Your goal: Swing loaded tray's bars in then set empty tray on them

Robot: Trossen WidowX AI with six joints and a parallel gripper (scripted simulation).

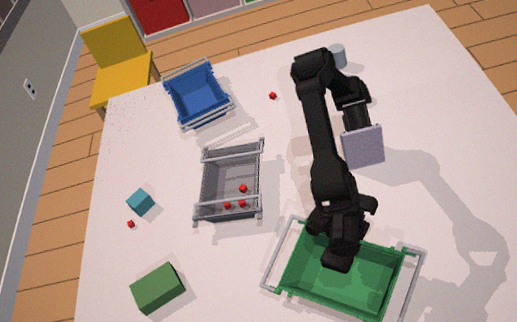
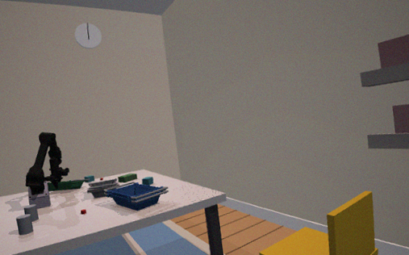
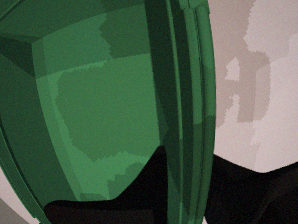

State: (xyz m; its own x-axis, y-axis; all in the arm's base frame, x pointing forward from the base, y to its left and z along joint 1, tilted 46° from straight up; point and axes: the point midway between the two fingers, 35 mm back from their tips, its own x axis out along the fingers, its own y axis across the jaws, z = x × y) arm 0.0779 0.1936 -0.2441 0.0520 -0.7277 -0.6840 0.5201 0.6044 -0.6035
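Right now my gripper tip is 4 cm short of the green tray, 6 cm to the right of it and 2 cm below it. The rest, counted from my gripper tip: green block 49 cm ahead, 2 cm below.
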